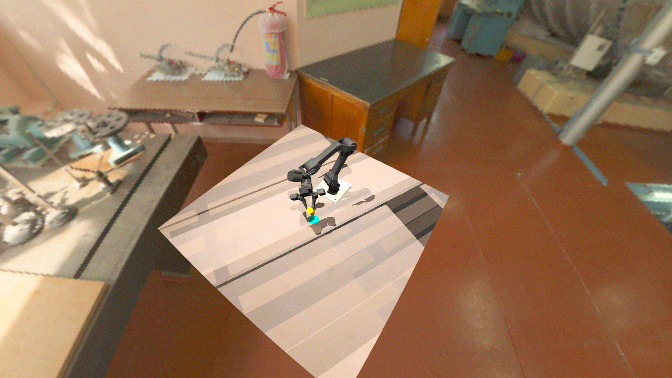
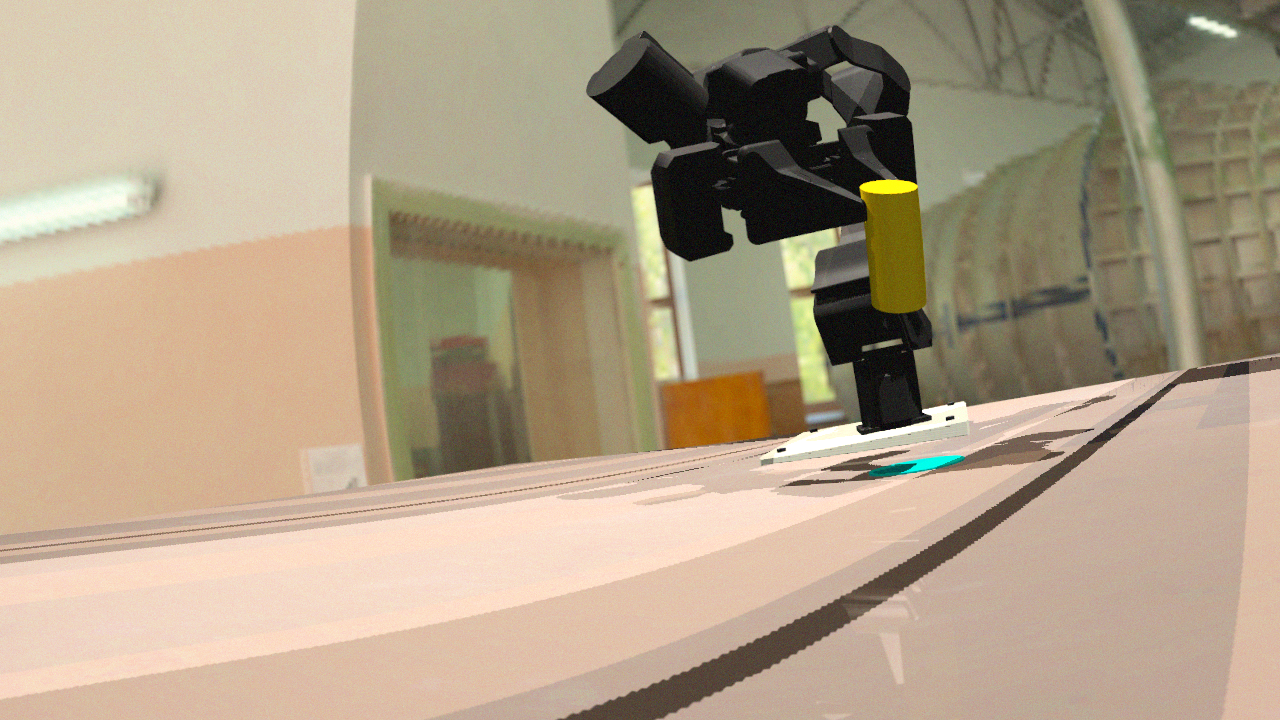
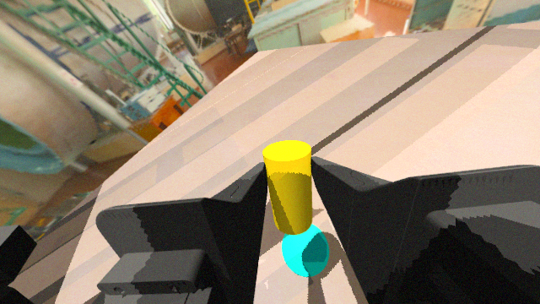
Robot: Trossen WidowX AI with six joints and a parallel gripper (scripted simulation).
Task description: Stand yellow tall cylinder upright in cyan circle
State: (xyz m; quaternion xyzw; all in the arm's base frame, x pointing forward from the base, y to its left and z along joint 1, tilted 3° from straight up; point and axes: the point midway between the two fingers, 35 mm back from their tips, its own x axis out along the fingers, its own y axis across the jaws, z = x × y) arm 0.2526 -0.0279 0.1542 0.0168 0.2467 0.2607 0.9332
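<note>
Right now the cyan circle is 14 cm below my gripper tip and 4 cm behind it. Also, from my gripper tip: yellow cylinder 2 cm below, 1 cm behind.
</note>
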